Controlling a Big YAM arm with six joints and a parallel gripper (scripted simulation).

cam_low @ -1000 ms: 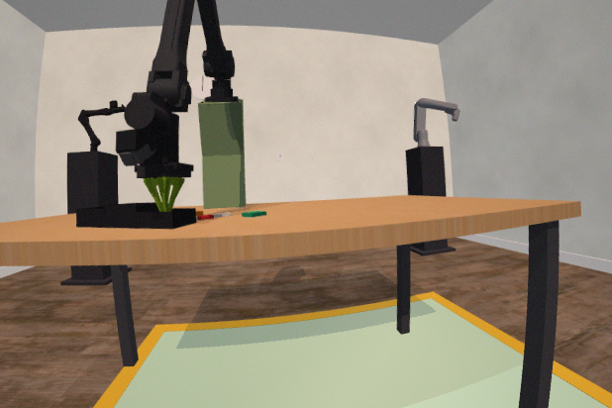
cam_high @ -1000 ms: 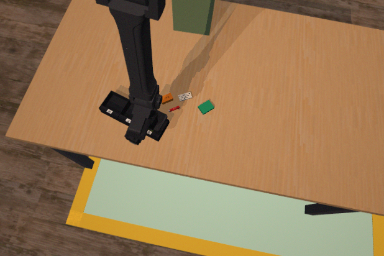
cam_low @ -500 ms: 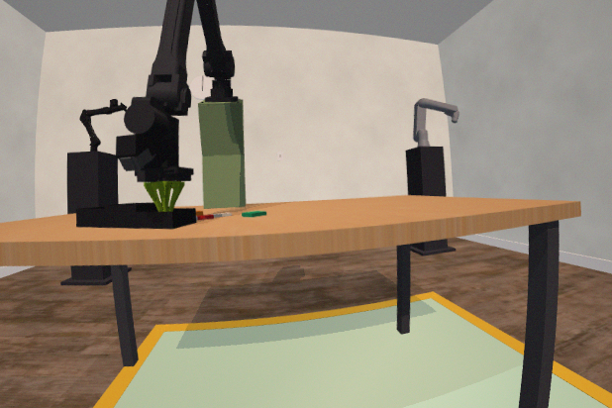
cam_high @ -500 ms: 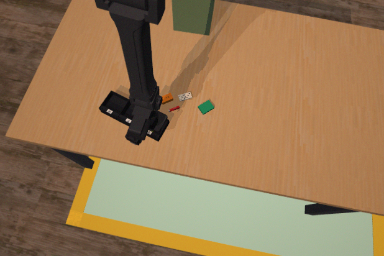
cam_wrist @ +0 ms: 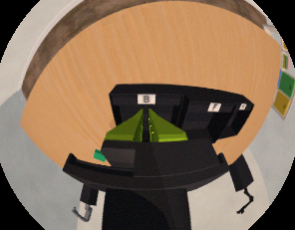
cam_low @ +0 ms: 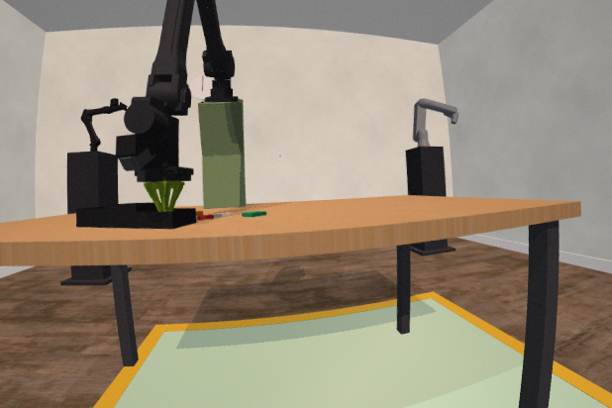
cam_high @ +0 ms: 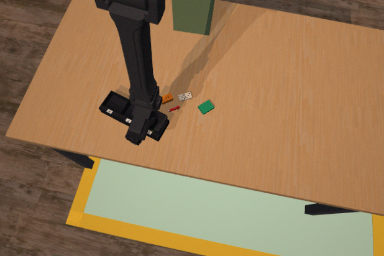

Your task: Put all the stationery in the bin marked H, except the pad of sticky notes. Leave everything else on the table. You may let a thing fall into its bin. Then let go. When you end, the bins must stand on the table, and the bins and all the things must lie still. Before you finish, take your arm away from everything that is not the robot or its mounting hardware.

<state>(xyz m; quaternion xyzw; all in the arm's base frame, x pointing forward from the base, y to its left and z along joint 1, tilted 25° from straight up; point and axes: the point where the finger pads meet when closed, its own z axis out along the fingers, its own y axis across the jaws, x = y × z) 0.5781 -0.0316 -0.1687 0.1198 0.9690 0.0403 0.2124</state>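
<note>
Right now my hand is 12 cm past the orange block, 1 cm to the right of it and 2 cm above it. Round my hand: green pad 13 cm behind, 17 cm to the left, 2 cm below; white domino 16 cm behind, 8 cm to the left, 2 cm below; red stick 9 cm behind, 6 cm to the left, 2 cm below.
</note>
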